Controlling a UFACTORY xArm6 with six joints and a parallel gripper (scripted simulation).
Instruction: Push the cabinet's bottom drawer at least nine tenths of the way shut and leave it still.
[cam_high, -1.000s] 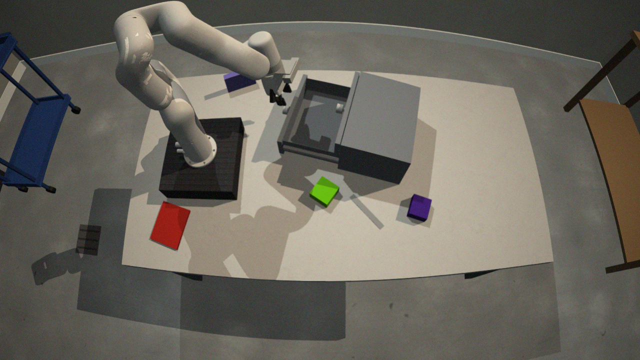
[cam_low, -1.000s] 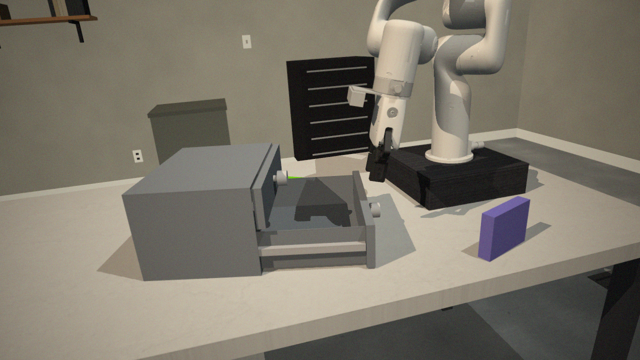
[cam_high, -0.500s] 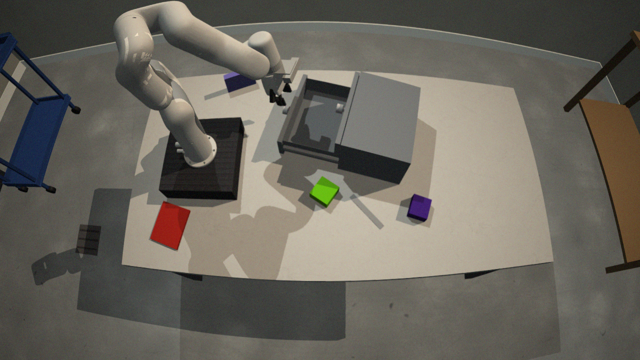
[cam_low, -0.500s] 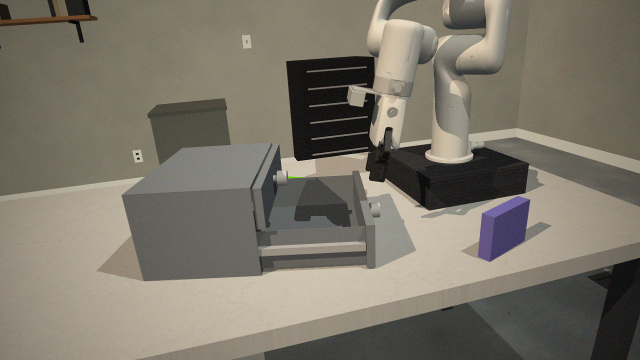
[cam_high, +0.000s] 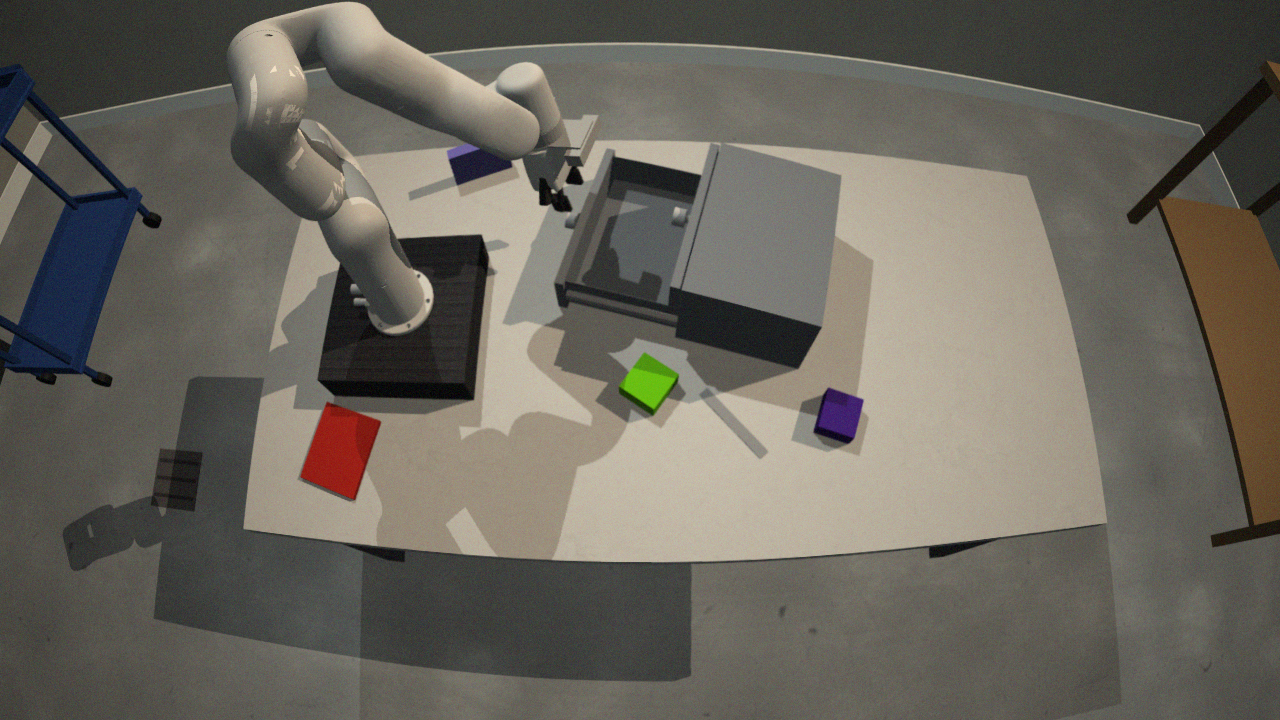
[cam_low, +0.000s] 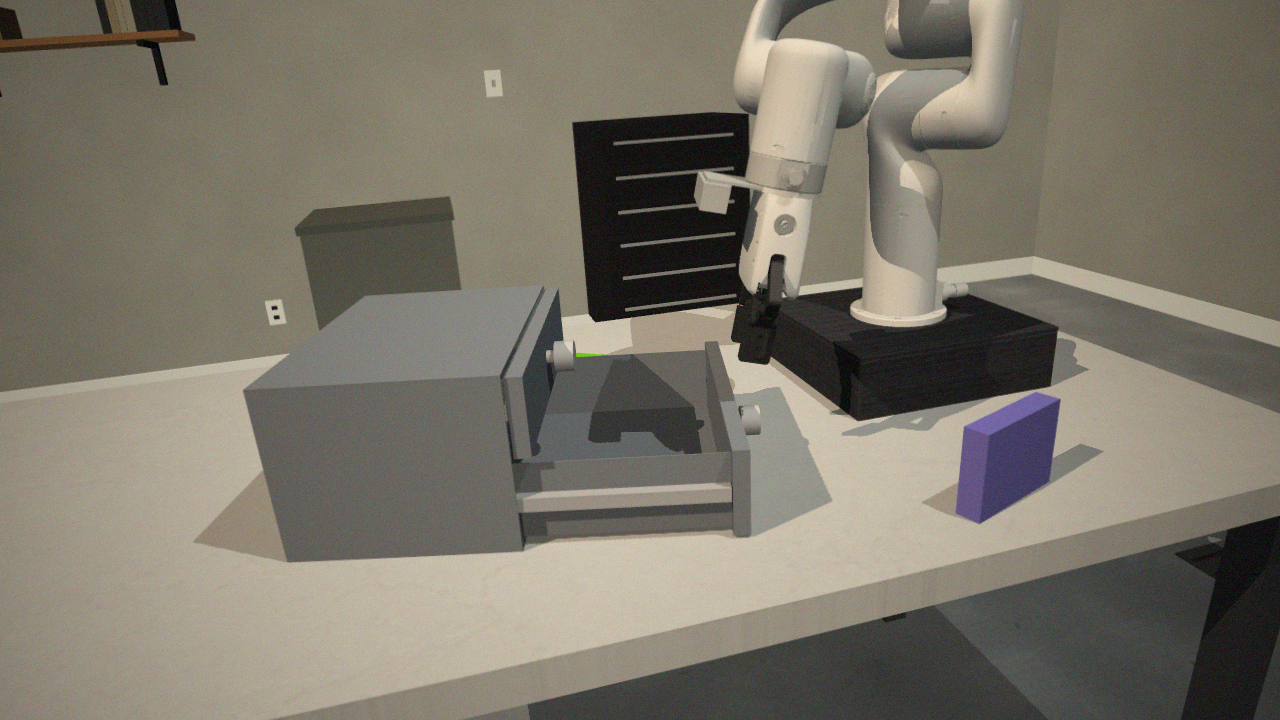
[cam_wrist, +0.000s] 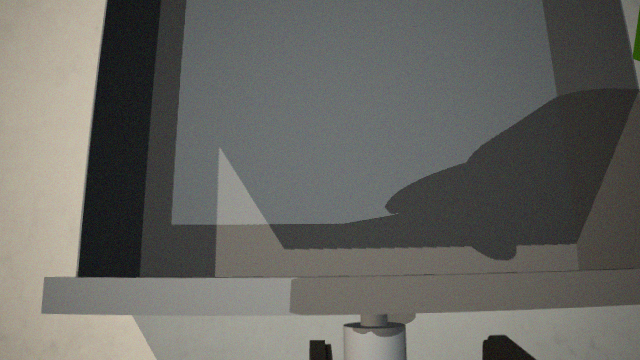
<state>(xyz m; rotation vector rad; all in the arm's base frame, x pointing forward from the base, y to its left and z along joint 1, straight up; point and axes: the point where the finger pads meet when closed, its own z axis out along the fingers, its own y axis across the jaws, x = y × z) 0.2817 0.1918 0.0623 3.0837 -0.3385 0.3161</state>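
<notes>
Now: hand 130 mm short of the drawer, 120 mm above it and 30 mm to the left of it. Also, from my hand: grey cabinet: 230 mm ahead, 70 mm below, 50 mm to the right; then green block: 290 mm to the right, 150 mm ahead, 130 mm below; then purple block: 200 mm behind, 150 mm to the left, 100 mm below.
</notes>
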